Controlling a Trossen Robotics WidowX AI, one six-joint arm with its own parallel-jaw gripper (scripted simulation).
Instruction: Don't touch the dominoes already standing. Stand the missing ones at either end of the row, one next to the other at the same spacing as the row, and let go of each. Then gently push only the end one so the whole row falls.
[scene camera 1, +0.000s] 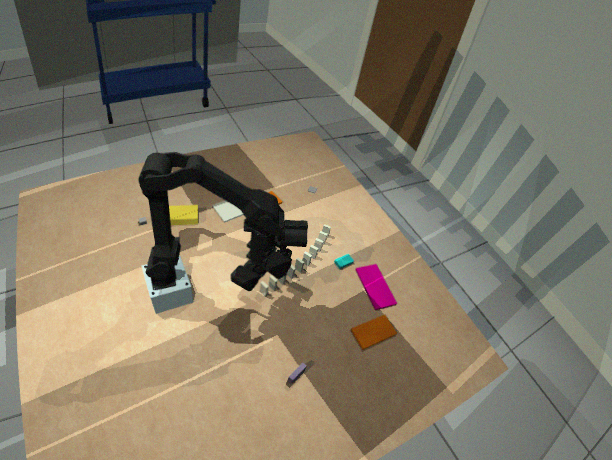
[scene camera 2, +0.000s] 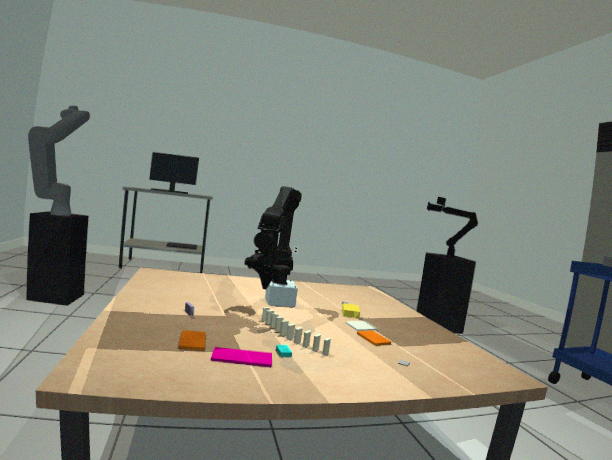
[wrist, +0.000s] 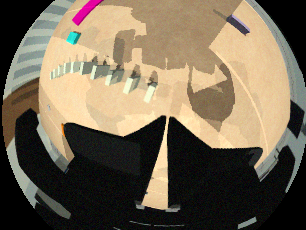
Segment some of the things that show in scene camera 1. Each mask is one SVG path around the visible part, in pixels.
The gripper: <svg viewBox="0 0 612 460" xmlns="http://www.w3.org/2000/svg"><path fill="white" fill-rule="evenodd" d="M292 251L286 248L287 246L280 246L281 241L278 241L278 236L275 236L273 246L265 250L255 248L249 241L247 248L250 250L247 258L250 260L244 266L236 267L230 274L230 280L243 289L252 291L266 272L276 279L281 279L291 267L291 261L293 260L291 258Z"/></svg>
An orange slab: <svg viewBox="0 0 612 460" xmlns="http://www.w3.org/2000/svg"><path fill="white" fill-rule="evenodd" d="M386 314L351 328L354 338L356 338L363 350L397 334L393 325L387 319Z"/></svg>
A magenta slab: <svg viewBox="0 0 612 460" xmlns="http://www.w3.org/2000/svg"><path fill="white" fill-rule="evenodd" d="M356 268L357 275L375 310L397 304L377 265Z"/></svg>
